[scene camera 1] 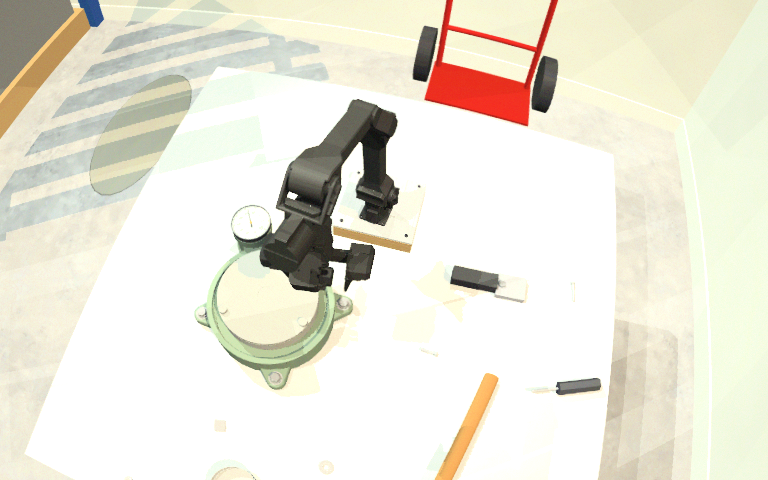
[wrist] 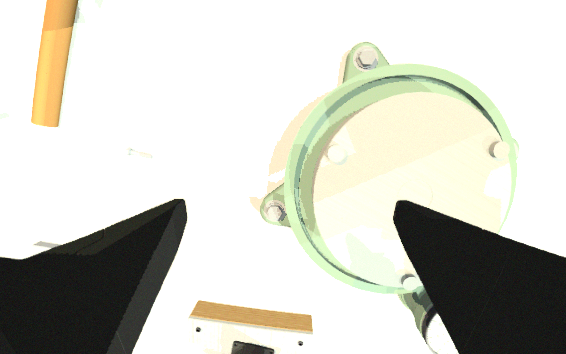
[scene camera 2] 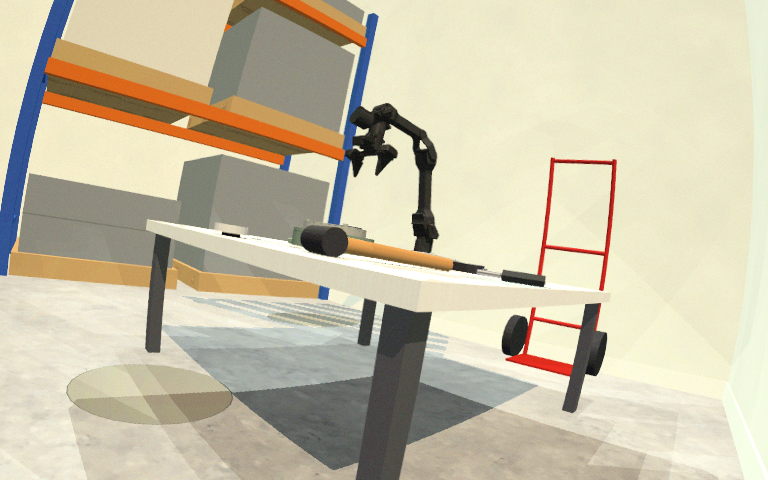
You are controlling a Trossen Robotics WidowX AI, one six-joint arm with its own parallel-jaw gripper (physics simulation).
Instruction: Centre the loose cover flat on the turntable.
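Places are measured from the arm's base along level axes (x ahead, y right, z down), in millimetres.
Pixels of known places: gripper, fingertip midpoint: [wrist: 291, 209] [scene camera 2: 365, 176]; arm's base, origin of the base link: [scene camera 1: 376, 212].
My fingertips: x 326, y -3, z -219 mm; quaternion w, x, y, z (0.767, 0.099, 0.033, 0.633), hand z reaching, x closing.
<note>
For each thing: its top centre in the pictures, then the offset to it from my fingertips. "spot": a spot on its surface instead.
- turntable, middle of its top: [wrist: 418, 199] [scene camera 1: 265, 293] [scene camera 2: 335, 223] dy +138, dx -11, dz +164 mm
- smaller pale round piece, middle of its top: [scene camera 2: 232, 225] dy +44, dx +411, dz +228 mm
- dial gauge, surface spot: [scene camera 1: 250, 222] spot: dy +247, dx -155, dz +158 mm
- orange-handled mallet, middle of its top: [scene camera 1: 458, 453] [scene camera 2: 390, 237] dy -353, dx +168, dz +198 mm
- screwdriver, middle of its top: [scene camera 1: 568, 386] [scene camera 2: 511, 270] dy -558, dx -62, dz +231 mm
- black-handled tool, middle of its top: [scene camera 1: 490, 279] [scene camera 2: 477, 264] dy -307, dx -260, dz +230 mm
- small bolt, middle of its top: [wrist: 135, 154] [scene camera 1: 429, 350] dy -224, dx -50, dz +246 mm
- washer, middle of its top: [scene camera 1: 325, 467] dy -109, dx +279, dz +258 mm
- small block, middle of its top: [scene camera 1: 219, 425] dy +136, dx +288, dz +257 mm
The turntable [scene camera 1: 266, 300] [scene camera 2: 352, 231] [wrist: 400, 165] appears to be the broad beige disc inside a green ring housing [scene camera 1: 266, 360] [wrist: 295, 200], with small round pegs near its rim. A smaller pale round piece [scene camera 1: 233, 474] [scene camera 2: 232, 228] lies near the table's far-left corner in the second scene view and is cut off by the bottom edge of the first. It looks like the loose cover, but I cannot be sure. My gripper [scene camera 1: 328, 285] [scene camera 2: 367, 173] [wrist: 291, 209] is open and empty, high above the housing's side. In the wrist view, one finger overlaps the turntable; the other is over the table.
A dial gauge [scene camera 1: 250, 222] stands against the housing. An orange-handled mallet [scene camera 1: 467, 427] [scene camera 2: 396, 253] [wrist: 52, 65], a screwdriver [scene camera 1: 577, 386] [scene camera 2: 523, 277], a black-handled tool [scene camera 1: 474, 278], a small bolt [scene camera 1: 429, 350] [wrist: 140, 152], a washer [scene camera 1: 326, 466] and a small block [scene camera 1: 220, 425] lie on the table.
</note>
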